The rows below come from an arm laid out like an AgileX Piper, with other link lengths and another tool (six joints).
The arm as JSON. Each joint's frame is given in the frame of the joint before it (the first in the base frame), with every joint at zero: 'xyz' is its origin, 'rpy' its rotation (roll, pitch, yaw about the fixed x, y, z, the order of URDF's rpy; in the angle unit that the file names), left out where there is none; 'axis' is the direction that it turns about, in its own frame. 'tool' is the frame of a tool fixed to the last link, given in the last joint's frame.
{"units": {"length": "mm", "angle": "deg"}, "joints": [
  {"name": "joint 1", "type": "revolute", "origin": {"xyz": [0.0, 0.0, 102.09]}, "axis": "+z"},
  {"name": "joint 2", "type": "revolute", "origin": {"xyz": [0.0, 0.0, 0.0]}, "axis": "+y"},
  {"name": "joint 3", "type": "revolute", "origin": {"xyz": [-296.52, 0.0, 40.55]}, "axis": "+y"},
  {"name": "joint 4", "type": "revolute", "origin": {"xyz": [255.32, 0.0, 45.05]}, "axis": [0.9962, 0.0, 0.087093]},
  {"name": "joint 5", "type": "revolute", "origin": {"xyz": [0.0, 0.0, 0.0]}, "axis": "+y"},
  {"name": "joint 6", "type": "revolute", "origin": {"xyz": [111.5, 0.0, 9.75]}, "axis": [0.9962, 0.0, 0.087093]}
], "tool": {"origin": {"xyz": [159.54, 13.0, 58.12], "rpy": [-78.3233, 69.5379, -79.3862]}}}
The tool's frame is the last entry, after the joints.
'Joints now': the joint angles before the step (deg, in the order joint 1, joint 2, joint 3, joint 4, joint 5, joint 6). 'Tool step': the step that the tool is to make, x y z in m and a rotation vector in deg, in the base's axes. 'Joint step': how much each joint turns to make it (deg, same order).
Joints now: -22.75 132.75 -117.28 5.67 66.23 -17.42
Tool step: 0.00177 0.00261 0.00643 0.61 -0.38 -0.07
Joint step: 0.01 -0.12 -1.02 0.69 1.02 0.07
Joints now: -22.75 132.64 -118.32 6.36 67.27 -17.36
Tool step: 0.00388 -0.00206 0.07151 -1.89 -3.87 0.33
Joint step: 0.01 -3.85 -6.85 -0.40 6.40 0.40
